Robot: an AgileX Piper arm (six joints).
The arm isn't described. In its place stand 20 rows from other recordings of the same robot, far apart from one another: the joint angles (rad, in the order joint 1, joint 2, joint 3, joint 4, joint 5, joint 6), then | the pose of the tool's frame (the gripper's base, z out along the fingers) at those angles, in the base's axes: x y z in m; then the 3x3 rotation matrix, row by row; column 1 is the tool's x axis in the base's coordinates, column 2 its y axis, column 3 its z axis.
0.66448, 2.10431, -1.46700, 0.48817, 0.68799, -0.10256 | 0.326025 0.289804 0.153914; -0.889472 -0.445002 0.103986; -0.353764 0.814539 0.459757; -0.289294 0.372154 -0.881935
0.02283, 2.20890, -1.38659, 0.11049, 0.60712, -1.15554 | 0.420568 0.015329 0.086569; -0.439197 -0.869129 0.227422; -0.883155 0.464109 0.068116; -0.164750 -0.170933 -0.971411
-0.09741, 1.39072, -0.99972, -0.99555, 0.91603, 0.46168 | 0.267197 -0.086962 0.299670; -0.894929 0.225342 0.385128; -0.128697 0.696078 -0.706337; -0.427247 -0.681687 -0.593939
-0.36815, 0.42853, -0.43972, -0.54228, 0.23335, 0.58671 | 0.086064 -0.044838 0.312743; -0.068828 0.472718 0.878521; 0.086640 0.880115 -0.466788; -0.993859 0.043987 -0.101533
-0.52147, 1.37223, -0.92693, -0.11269, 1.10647, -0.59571 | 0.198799 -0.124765 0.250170; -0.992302 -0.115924 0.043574; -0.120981 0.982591 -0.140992; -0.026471 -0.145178 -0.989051
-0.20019, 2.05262, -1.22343, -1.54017, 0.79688, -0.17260 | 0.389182 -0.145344 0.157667; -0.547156 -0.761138 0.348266; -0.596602 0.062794 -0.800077; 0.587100 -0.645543 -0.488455
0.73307, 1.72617, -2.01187, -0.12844, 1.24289, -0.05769 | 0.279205 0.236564 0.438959; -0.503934 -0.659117 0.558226; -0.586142 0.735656 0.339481; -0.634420 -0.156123 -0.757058
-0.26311, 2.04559, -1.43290, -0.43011, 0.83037, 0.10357 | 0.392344 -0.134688 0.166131; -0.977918 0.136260 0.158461; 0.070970 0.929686 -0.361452; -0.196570 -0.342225 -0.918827
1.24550, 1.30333, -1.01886, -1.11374, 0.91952, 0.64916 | 0.144836 0.226214 0.335849; -0.088056 -0.528677 0.844243; -0.782216 0.561457 0.270006; -0.616753 -0.636605 -0.462980
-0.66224, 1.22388, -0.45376, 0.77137, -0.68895, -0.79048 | 0.156074 -0.172830 0.248370; -0.247249 0.870013 0.426551; 0.026707 0.446171 -0.894549; -0.968584 -0.209785 -0.133551
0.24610, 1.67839, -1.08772, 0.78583, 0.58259, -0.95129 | 0.329321 0.119241 0.230242; -0.644613 -0.630341 0.432601; -0.401606 0.760688 0.509967; -0.650528 0.154996 -0.743498
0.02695, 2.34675, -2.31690, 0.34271, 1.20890, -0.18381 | 0.510238 0.042364 0.255662; -0.893835 -0.211572 0.395343; -0.079292 0.942368 0.325046; -0.441329 0.259190 -0.859098
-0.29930, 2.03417, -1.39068, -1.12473, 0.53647, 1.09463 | 0.409164 -0.170167 0.186285; -0.672170 0.587752 0.450261; 0.236711 0.746811 -0.621483; -0.701538 -0.311161 -0.641111
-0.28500, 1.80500, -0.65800, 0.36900, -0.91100, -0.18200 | 0.310046 -0.117859 0.164906; -0.146929 0.546583 0.824414; 0.093708 0.837403 -0.538494; -0.984698 -0.001866 -0.174257
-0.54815, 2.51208, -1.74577, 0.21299, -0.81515, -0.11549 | 0.461398 -0.298116 0.128838; 0.126520 0.641504 0.756614; -0.040502 0.765448 -0.642221; -0.991137 0.050610 0.122827
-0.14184, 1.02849, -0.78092, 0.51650, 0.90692, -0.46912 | 0.186926 0.009061 0.295999; -0.814588 -0.187549 0.548883; -0.006621 0.949228 0.314519; -0.580003 0.252569 -0.774471
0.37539, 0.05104, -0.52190, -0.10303, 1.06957, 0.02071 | 0.003130 -0.007589 0.283221; -0.444951 -0.304872 0.842064; -0.206311 0.949875 0.234890; -0.871467 -0.069212 -0.485546
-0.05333, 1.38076, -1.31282, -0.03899, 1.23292, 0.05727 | 0.266112 -0.017557 0.349230; -0.931635 0.107516 0.347125; 0.094089 0.994023 -0.055358; -0.351002 -0.018913 -0.936184
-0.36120, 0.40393, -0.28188, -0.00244, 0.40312, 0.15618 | 0.083486 -0.031632 0.244144; -0.337731 0.410850 0.846841; 0.291490 0.901129 -0.320937; -0.894970 0.138456 -0.424097
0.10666, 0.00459, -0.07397, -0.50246, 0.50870, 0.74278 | 0.048602 -0.016262 0.197757; -0.244541 0.199250 0.948946; 0.258365 0.956668 -0.134292; -0.934584 0.212335 -0.285423
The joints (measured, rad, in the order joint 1, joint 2, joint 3, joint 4, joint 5, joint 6), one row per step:
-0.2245, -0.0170, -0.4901, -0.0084, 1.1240, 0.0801
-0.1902, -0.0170, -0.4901, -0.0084, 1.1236, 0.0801
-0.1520, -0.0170, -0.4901, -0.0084, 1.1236, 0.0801
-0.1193, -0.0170, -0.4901, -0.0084, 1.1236, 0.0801
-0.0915, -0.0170, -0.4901, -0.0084, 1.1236, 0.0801
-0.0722, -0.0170, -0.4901, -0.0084, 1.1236, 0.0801
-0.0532, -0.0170, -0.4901, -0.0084, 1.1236, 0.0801
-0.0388, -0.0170, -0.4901, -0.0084, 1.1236, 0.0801
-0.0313, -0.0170, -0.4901, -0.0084, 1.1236, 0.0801
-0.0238, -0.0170, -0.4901, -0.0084, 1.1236, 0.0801
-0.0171, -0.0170, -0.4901, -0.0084, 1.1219, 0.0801
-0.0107, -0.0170, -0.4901, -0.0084, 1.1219, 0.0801
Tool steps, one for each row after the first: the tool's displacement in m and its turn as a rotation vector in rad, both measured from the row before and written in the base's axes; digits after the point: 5 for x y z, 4 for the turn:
-0.00002, -0.00031, 0.00003, -0.0001, -0.0004, 0.0343
-0.00003, -0.00034, 0.00000, 0.0000, 0.0000, 0.0382
-0.00002, -0.00030, 0.00000, 0.0000, 0.0000, 0.0327
-0.00001, -0.00025, 0.00000, 0.0000, 0.0000, 0.0278
0.00000, -0.00017, 0.00000, 0.0000, 0.0000, 0.0193
0.00000, -0.00017, 0.00000, 0.0000, 0.0000, 0.0190
0.00000, -0.00013, 0.00000, 0.0000, 0.0000, 0.0144
0.00000, -0.00007, 0.00000, 0.0000, 0.0000, 0.0075
0.00000, -0.00007, 0.00000, 0.0000, 0.0000, 0.0075
0.00008, -0.00006, 0.00013, 0.0000, -0.0017, 0.0067
0.00000, -0.00006, 0.00000, 0.0000, 0.0000, 0.0064

